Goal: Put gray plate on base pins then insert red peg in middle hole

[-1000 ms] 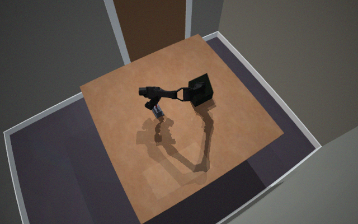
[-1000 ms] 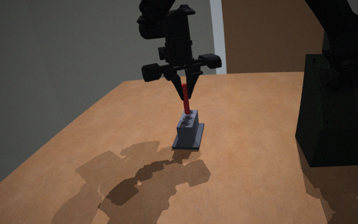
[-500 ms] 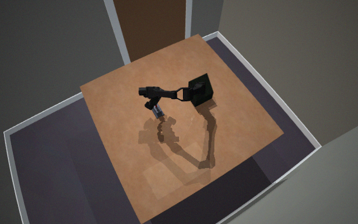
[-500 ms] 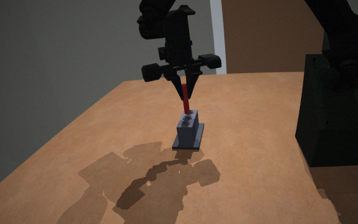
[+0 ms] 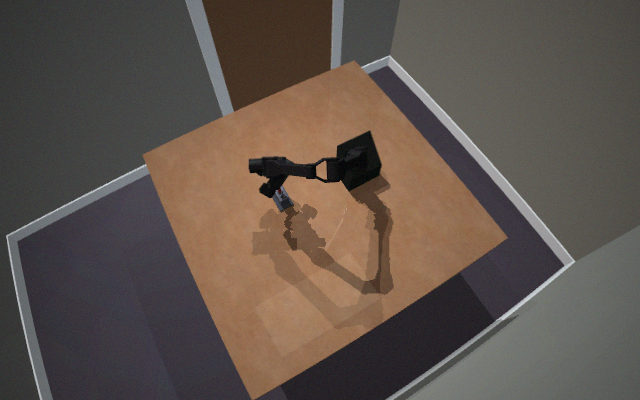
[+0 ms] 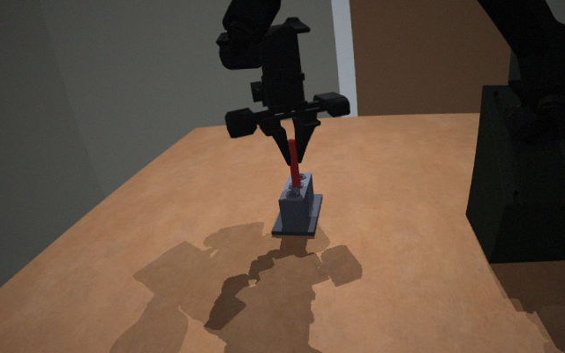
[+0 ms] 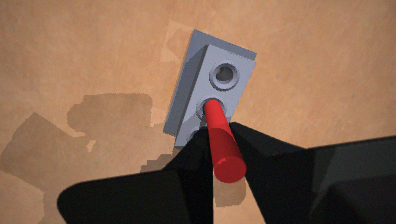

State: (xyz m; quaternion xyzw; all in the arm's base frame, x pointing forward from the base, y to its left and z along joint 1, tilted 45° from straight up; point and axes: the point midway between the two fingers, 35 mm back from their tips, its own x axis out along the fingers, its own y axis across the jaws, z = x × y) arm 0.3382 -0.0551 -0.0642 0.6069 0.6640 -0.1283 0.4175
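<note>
The red peg lies right at my gripper tip. From my gripper tip the other things lie so: gray plate: 5 cm below; then base: 9 cm below.
</note>
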